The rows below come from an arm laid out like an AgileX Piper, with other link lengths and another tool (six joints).
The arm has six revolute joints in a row. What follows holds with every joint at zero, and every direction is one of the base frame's.
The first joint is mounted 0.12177 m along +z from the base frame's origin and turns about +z.
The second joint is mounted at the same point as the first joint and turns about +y.
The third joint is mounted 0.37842 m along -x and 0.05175 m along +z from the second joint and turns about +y.
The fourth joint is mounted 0.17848 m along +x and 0.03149 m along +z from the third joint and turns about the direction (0.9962, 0, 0.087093).
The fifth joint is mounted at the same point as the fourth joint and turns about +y.
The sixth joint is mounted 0.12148 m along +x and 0.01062 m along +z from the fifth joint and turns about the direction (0.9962, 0, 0.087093).
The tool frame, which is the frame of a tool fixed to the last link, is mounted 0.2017 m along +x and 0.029 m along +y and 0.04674 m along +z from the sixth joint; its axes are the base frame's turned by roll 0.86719, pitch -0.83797 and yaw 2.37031 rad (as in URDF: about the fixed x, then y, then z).
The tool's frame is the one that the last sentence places.
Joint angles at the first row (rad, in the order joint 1, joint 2, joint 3, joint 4, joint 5, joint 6):
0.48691 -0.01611 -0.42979 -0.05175 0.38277 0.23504
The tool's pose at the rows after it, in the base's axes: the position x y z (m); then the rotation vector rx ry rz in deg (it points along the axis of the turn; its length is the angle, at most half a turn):
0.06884 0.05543 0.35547 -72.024 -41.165 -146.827
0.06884 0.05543 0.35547 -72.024 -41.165 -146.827
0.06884 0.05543 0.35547 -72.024 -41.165 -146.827
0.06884 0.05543 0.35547 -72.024 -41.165 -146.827
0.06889 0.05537 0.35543 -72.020 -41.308 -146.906
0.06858 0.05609 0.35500 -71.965 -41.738 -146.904
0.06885 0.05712 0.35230 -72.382 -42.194 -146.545
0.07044 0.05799 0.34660 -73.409 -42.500 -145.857
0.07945 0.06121 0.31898 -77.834 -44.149 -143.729
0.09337 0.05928 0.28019 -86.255 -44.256 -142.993
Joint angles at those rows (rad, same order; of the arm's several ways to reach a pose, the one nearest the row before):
0.48692 -0.01610 -0.42977 -0.05179 0.38275 0.23509
0.48692 -0.01610 -0.42977 -0.05179 0.38275 0.23509
0.48692 -0.01610 -0.42977 -0.05179 0.38275 0.23509
0.48692 -0.01610 -0.42977 -0.05179 0.38275 0.23509
0.48692 -0.01610 -0.42977 -0.05305 0.38273 0.23397
0.48692 -0.01612 -0.42979 -0.04785 0.38368 0.22439
0.48692 -0.01611 -0.42864 -0.04145 0.39017 0.21593
0.48689 -0.01611 -0.42233 -0.04000 0.39884 0.21588
0.47944 -0.01611 -0.36894 -0.04552 0.40588 0.21594
0.40936 -0.01608 -0.29036 -0.04972 0.40810 0.21578

